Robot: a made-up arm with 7 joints. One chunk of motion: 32 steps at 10 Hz.
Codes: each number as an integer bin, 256 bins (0 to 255) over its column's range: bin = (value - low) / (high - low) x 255, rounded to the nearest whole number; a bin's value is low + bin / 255 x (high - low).
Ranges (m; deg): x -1.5..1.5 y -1.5..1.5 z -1.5..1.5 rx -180..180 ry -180..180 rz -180..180
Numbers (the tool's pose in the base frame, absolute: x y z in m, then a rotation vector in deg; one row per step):
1: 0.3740 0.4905 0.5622 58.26 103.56 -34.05
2: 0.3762 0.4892 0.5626 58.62 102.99 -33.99
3: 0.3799 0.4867 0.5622 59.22 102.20 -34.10
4: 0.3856 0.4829 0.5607 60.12 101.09 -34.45
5: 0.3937 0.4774 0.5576 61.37 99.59 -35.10
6: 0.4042 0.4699 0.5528 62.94 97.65 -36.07
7: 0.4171 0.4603 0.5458 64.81 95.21 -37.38
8: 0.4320 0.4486 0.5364 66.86 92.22 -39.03
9: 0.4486 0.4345 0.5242 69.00 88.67 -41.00
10: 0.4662 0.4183 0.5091 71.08 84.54 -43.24
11: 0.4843 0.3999 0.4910 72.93 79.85 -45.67
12: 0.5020 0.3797 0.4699 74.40 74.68 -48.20
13: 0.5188 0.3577 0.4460 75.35 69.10 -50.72
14: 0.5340 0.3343 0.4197 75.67 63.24 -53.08
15: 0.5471 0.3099 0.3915 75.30 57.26 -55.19
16: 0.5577 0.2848 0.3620 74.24 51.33 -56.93
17: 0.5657 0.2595 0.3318 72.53 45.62 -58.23
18: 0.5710 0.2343 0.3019 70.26 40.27 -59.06
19: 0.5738 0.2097 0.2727 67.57 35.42 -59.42
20: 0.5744 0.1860 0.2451 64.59 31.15 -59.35
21: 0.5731 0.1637 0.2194 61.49 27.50 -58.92
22: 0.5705 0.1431 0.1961 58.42 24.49 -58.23
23: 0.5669 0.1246 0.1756 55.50 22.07 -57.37
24: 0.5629 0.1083 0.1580 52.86 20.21 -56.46
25: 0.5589 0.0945 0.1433 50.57 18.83 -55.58
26: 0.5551 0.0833 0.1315 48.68 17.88 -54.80
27: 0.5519 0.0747 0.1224 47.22 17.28 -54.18
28: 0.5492 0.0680 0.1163 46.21 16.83 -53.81
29: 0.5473 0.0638 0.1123 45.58 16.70 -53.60
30: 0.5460 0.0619 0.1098 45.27 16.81 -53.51
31: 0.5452 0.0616 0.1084 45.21 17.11 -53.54
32: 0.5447 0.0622 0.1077 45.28 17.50 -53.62
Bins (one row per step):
1: 159 169 175 169 201 103
2: 159 169 175 169 200 103
3: 160 169 175 169 200 103
4: 160 169 175 170 199 103
5: 161 168 175 171 198 103
6: 162 167 174 172 197 102
7: 163 167 174 173 195 101
8: 164 166 173 175 193 100
9: 166 164 172 176 190 98
10: 167 163 171 178 187 97
11: 169 161 169 179 184 95
12: 170 160 167 180 180 93
13: 172 158 165 181 176 92
14: 173 156 163 181 172 90
15: 174 154 161 181 168 88
16: 175 152 158 180 164 87
17: 176 150 156 179 160 86
18: 176 147 153 177 156 86
19: 176 145 151 175 153 85
20: 176 143 148 173 150 85
21: 176 141 146 171 147 86
22: 176 140 144 169 145 86
23: 176 138 142 167 143 87
24: 175 137 141 165 142 88
25: 175 136 140 163 141 88
26: 175 135 139 162 140 89
27: 174 134 138 161 140 89
28: 174 133 137 160 139 89
29: 174 133 137 160 139 90
30: 174 133 137 160 139 90
31: 174 133 137 160 140 90
32: 174 133 137 160 140 90

